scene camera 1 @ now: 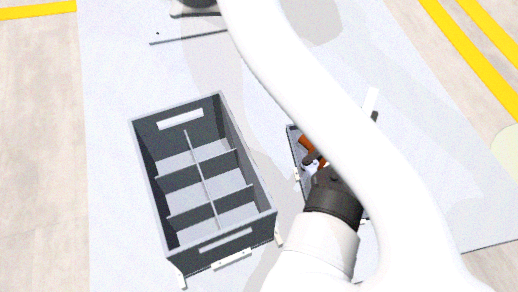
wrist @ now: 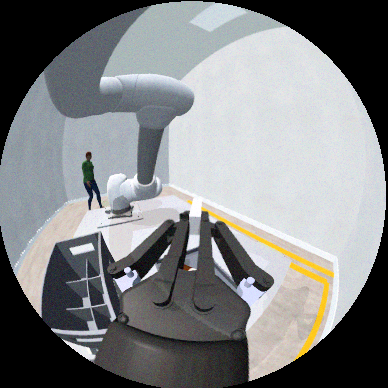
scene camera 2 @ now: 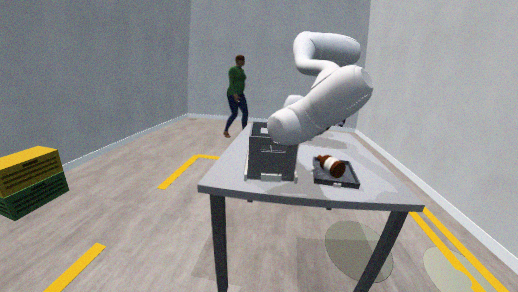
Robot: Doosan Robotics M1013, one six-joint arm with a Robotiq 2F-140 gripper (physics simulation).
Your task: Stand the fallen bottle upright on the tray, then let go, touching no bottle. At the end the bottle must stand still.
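Places are measured from the arm's base along level axes (x back, y up, z left), in metres.
Where they show: gripper, between the fingertips: [scene camera 1: 371,94] [wrist: 196,205]; arm's base, origin of its link: [wrist: 121,211].
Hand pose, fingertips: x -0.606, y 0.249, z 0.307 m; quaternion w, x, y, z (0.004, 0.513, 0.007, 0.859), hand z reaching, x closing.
Observation:
Things, the pixels of their top centre, and the offset from my fingertips. "pt": a spot on its surface instead. Level surfaces: height alone.
- brown bottle with a white label, centre of its top: [scene camera 2: 330,156] dy -0.184, dx -0.001, dz -0.035 m
- dark tray, centre of its top: [scene camera 1: 340,164] [wrist: 194,277] [scene camera 2: 334,168] dy -0.237, dx -0.007, dz -0.004 m
- bottle, a spot on its surface: [scene camera 1: 303,141] pt dy -0.212, dx +0.045, dz -0.081 m
- tall grey crate with dividers, centre of its top: [scene camera 1: 197,161] [wrist: 68,270] [scene camera 2: 272,129] dy -0.087, dx -0.051, dz -0.299 m
- table, height of its surface: dy -0.263 m
The brown bottle with a white label [scene camera 2: 330,164] lies on its side on the dark tray [scene camera 1: 290,145] [scene camera 2: 325,181], its neck to the back left and its base to the front right. In scene camera 1, parts of the bottle [scene camera 1: 303,141] show beside the arm; a small orange-brown patch of the bottle [wrist: 187,268] shows behind the finger links in the wrist view. My gripper [scene camera 1: 370,100] [wrist: 196,205] is shut and empty, its pale finger pads together. It is tilted far over, above the tray, and points toward the back right. In scene camera 2 the arm hides most of it.
The tall grey crate with dividers [scene camera 1: 262,232] [scene camera 2: 272,167] [wrist: 65,260] stands left of the tray on the table [scene camera 2: 225,180]. The white arm [scene camera 1: 320,85] [scene camera 2: 325,112] reaches over the tray and close by the crate. A person in green [scene camera 2: 237,82] [wrist: 88,170] is behind the table.

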